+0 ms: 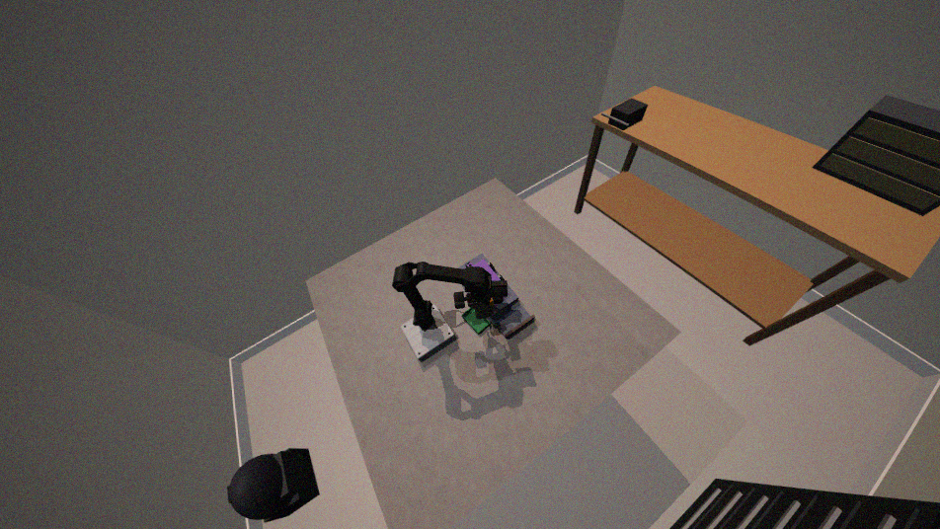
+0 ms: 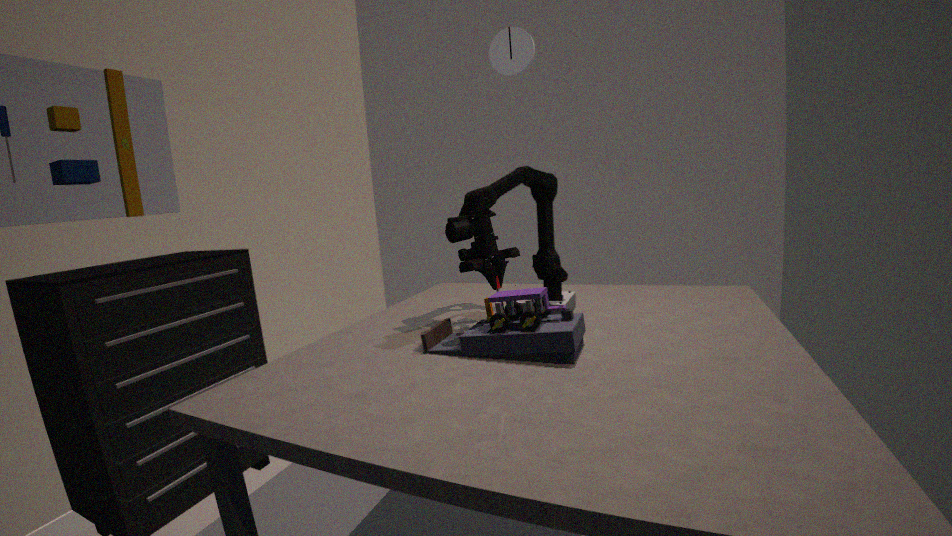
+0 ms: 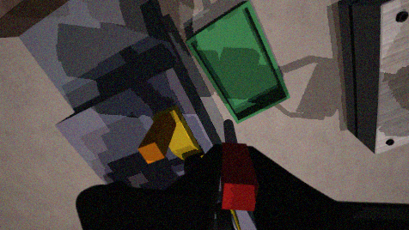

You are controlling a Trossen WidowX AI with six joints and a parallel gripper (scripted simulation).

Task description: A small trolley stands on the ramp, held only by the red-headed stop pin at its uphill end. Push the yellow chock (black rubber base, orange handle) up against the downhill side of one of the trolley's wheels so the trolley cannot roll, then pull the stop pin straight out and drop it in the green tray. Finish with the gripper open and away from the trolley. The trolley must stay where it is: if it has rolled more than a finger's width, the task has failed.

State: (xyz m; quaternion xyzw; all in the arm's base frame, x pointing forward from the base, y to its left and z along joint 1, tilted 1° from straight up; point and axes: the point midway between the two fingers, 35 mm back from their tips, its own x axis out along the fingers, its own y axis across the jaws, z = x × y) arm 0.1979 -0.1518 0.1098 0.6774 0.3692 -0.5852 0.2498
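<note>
Right now the red-headed stop pin is right at my gripper tip. From my gripper tip the other things lie so: purple trolley: 120 mm ahead, 80 mm to the left, 30 mm below; yellow chock: 60 mm ahead, 60 mm below; green tray: 30 mm behind, 10 mm to the left, 140 mm below.
</note>
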